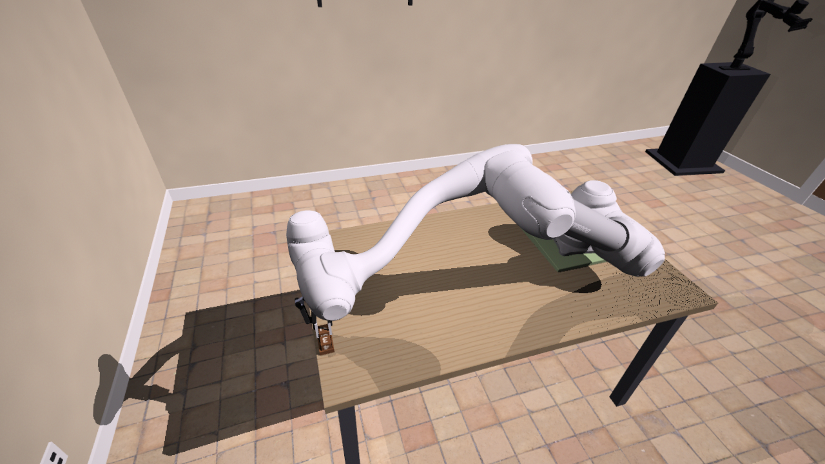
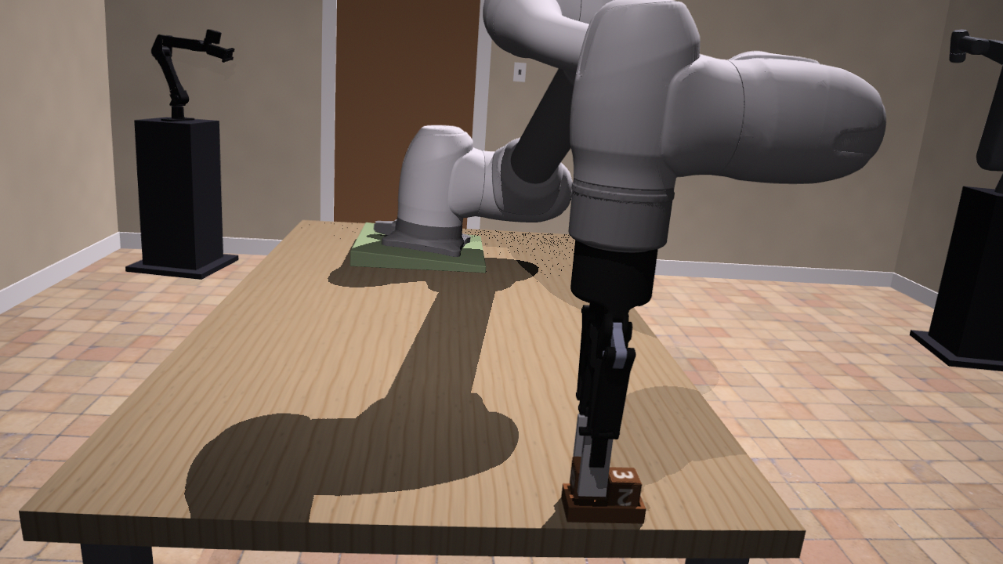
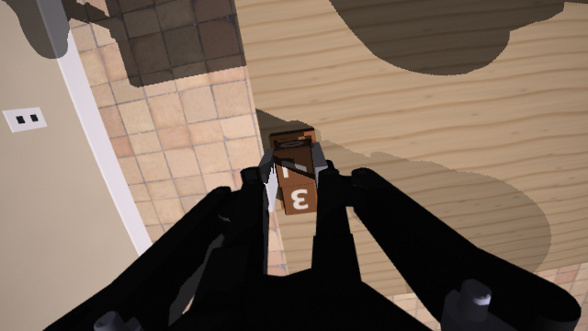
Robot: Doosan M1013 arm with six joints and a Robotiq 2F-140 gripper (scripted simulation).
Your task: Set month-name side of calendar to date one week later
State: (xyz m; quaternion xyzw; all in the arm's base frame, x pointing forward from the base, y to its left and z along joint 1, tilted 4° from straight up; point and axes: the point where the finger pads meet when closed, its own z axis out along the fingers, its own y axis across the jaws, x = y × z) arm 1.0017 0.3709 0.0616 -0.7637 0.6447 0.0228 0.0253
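Right now my hand is 2 cm to the right of the brown tray and 5 cm above it.
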